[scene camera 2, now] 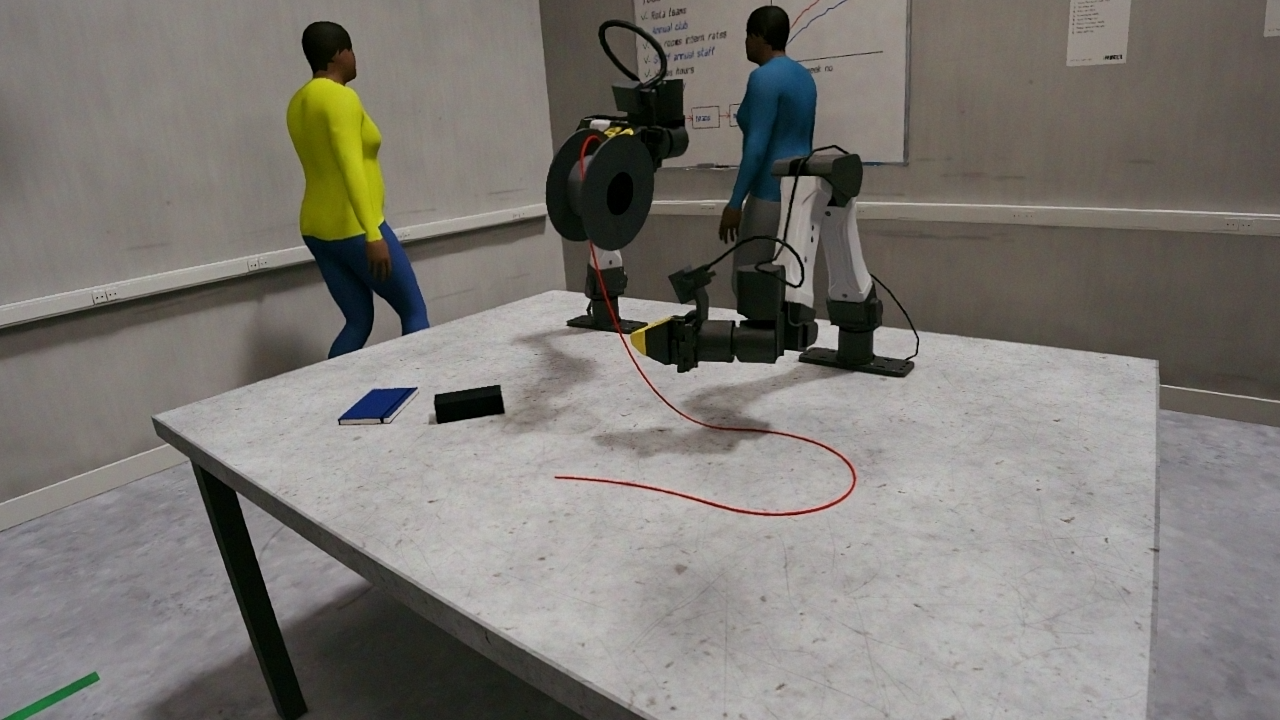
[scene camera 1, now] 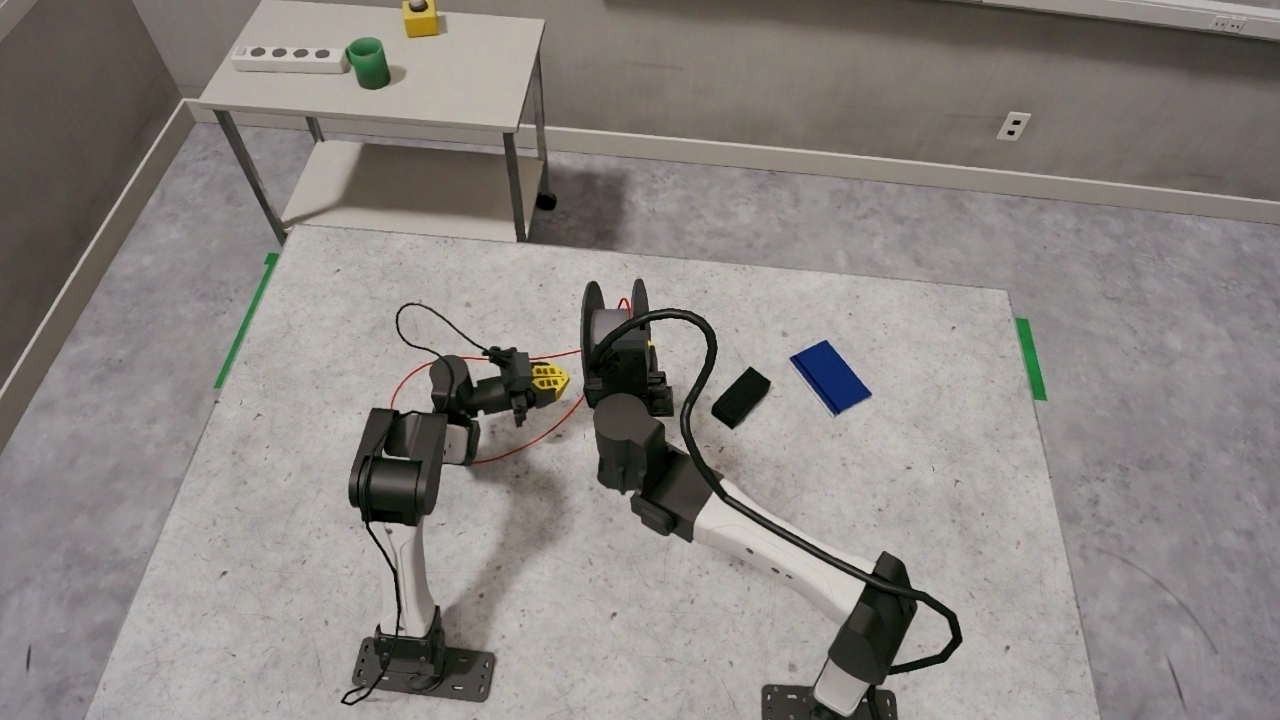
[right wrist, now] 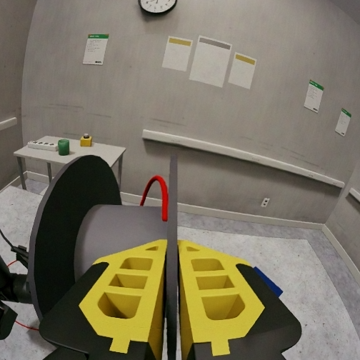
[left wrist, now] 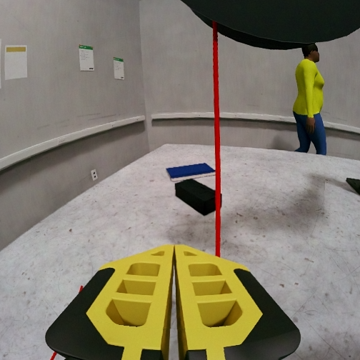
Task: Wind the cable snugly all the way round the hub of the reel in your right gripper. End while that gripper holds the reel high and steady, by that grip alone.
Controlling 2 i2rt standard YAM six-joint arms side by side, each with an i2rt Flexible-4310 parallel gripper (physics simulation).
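Where they show: left gripper, fingertip midpoint: (scene camera 2: 631, 338) (scene camera 1: 569, 377); left arm's base, origin of the base link: (scene camera 2: 854, 363) (scene camera 1: 424, 670); right arm's base, origin of the base link: (scene camera 2: 606, 326) (scene camera 1: 828, 713).
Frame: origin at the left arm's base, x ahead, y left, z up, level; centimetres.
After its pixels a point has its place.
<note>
The dark reel (scene camera 1: 590, 313) @(x 39.4, y -19.8, z 39.3 cm) (scene camera 2: 617, 228) @(x 38.5, y -21.3, z 29.2 cm) (left wrist: 290, 20) (right wrist: 57, 225) is held high, its axis roughly level. My right gripper (scene camera 2: 617, 131) (right wrist: 172, 247) is shut on the rim of one reel flange. The red cable (scene camera 2: 778, 514) @(x 53.0, y 12.1, z 0.2 cm) (left wrist: 216, 125) (right wrist: 165, 200) arches over the hub beside the gripped flange, hangs from the reel's underside and curves across the table to a loose end. My left gripper (scene camera 1: 567, 380) @(x 44.1, y -15.5, z 14.9 cm) (scene camera 2: 631, 338) @(x 44.1, y -15.5, z 14.9 cm) (left wrist: 173, 252) is shut below the reel, its tips close to the hanging cable. In the left wrist view the cable passes behind one finger, off the seam; no cable shows between the tips.
A black block (scene camera 1: 741, 397) @(x 51.0, y -44.9, z 3.3 cm) (scene camera 2: 469, 403) @(x 53.2, y -43.0, z 2.7 cm) (left wrist: 196, 196) and a blue notebook (scene camera 1: 829, 377) @(x 58.6, y -61.5, z 1.2 cm) (scene camera 2: 377, 405) @(x 60.1, y -60.5, z 1.2 cm) (left wrist: 190, 171) lie on the table (scene camera 1: 939, 537) @(x 30.0, y -79.6, z 0.0 cm) (scene camera 2: 895, 608) @(x 61.5, y 28.5, z 0.0 cm). A cart (scene camera 1: 447, 107) with a green mug (scene camera 1: 369, 64) stands behind it. Two people stand beyond the table.
</note>
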